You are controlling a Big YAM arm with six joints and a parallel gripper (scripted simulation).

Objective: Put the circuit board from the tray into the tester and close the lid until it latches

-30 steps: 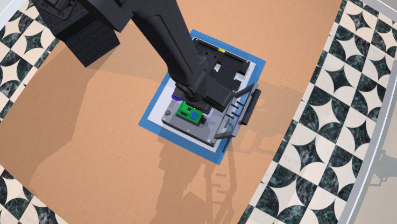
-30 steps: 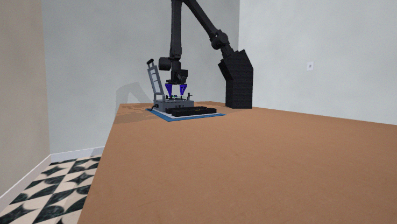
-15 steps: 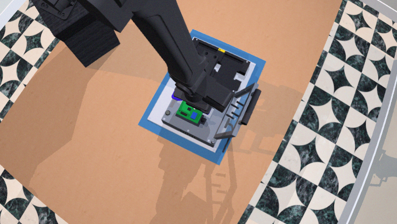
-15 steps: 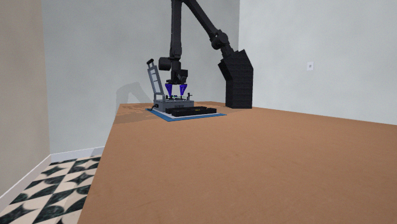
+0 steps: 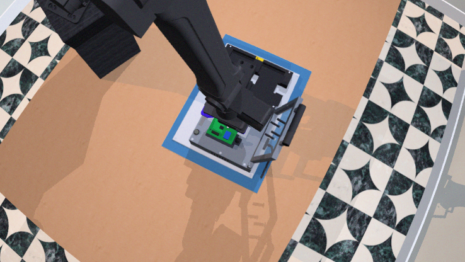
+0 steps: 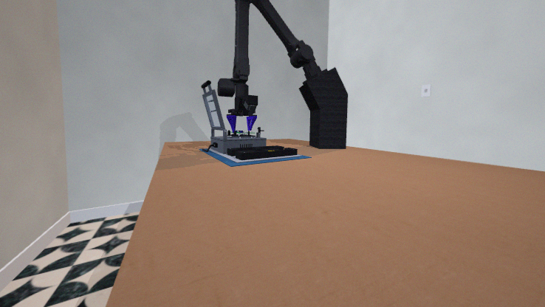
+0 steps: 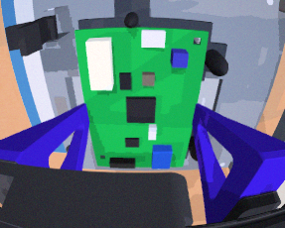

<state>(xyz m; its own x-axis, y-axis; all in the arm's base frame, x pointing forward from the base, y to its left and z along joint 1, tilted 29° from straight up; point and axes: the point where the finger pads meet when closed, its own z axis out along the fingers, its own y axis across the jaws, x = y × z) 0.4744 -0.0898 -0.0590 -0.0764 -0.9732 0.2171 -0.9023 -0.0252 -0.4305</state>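
The green circuit board lies right at my hand. From my hand the other things lie so: black plate (1 cm ahead, 1 cm to the left, 2 cm below); tester (4 cm ahead, 3 cm to the left, 3 cm above); dark latch hook (5 cm behind, 6 cm to the left).
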